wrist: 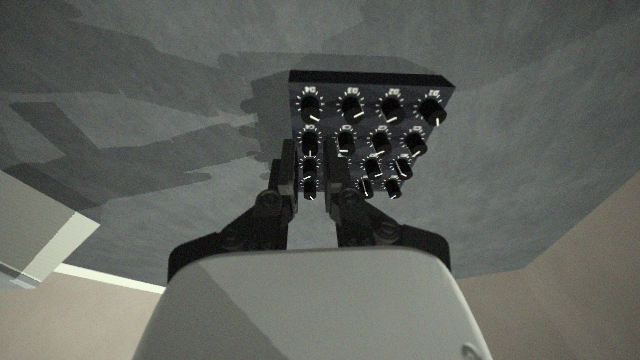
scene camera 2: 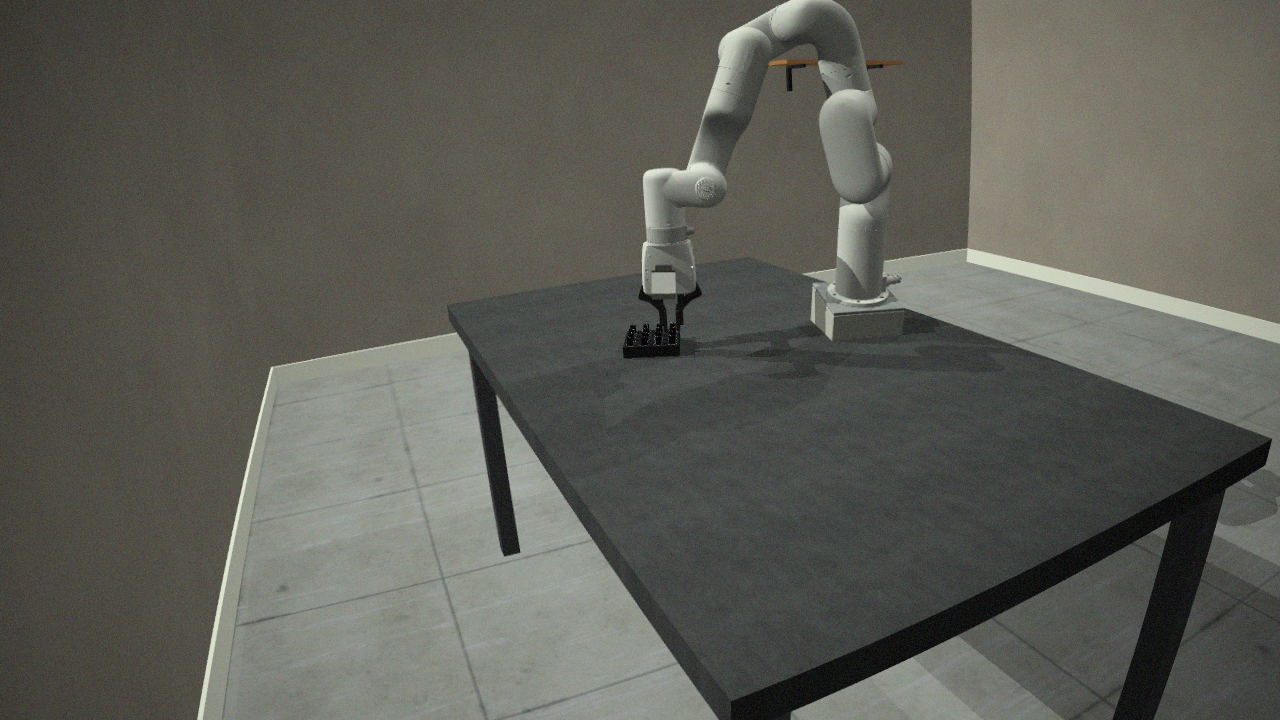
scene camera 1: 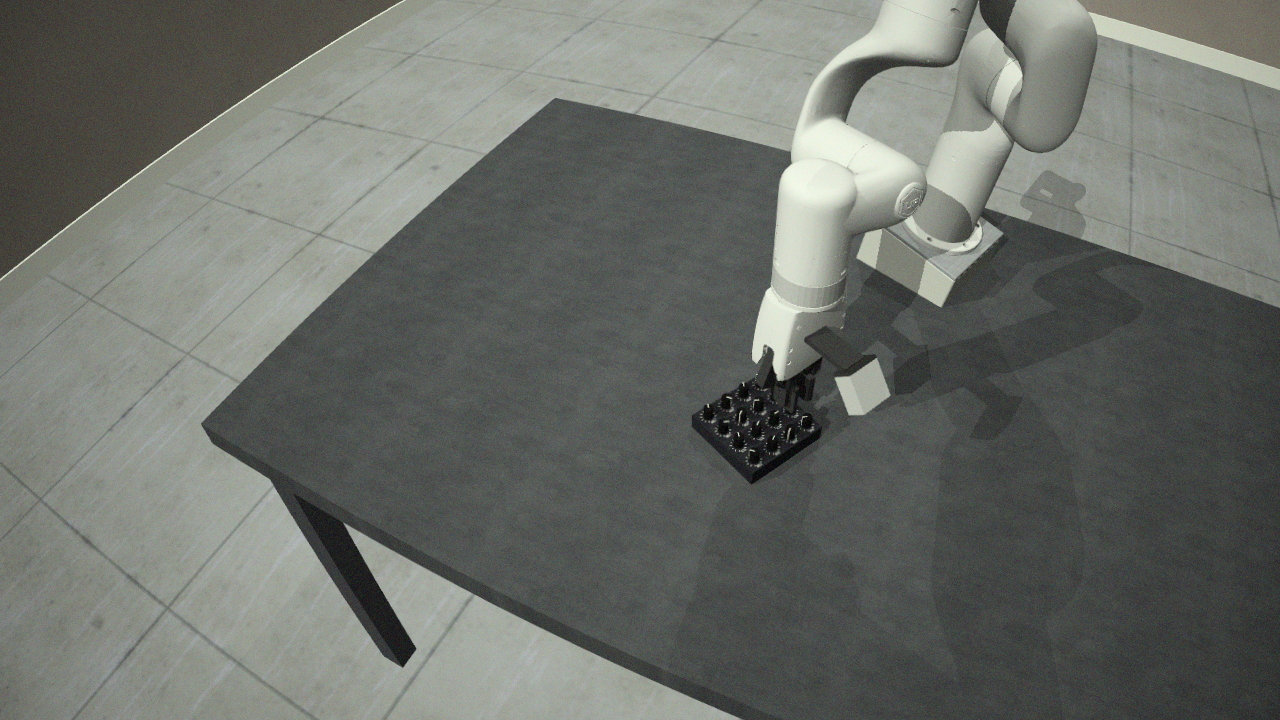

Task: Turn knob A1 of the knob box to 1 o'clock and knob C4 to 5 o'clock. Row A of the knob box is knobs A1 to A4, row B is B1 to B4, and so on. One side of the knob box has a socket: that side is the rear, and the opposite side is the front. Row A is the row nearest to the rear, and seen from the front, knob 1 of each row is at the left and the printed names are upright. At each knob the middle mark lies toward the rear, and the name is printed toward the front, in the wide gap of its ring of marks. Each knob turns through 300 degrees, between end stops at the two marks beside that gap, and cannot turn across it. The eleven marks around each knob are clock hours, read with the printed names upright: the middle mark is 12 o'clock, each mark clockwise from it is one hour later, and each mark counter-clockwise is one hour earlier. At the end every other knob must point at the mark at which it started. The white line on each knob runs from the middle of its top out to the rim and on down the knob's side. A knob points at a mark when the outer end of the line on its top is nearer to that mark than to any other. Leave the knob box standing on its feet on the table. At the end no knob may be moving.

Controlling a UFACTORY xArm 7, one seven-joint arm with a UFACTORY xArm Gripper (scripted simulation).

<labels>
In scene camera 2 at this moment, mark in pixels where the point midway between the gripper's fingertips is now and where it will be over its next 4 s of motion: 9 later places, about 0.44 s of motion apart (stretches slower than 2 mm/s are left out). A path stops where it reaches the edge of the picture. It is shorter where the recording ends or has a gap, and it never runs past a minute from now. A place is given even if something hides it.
My gripper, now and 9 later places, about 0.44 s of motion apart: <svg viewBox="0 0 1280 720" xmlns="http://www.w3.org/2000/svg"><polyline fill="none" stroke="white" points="671,329 672,330 672,334 672,335 671,326 671,318 671,317 671,315 670,313 670,312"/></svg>
</labels>
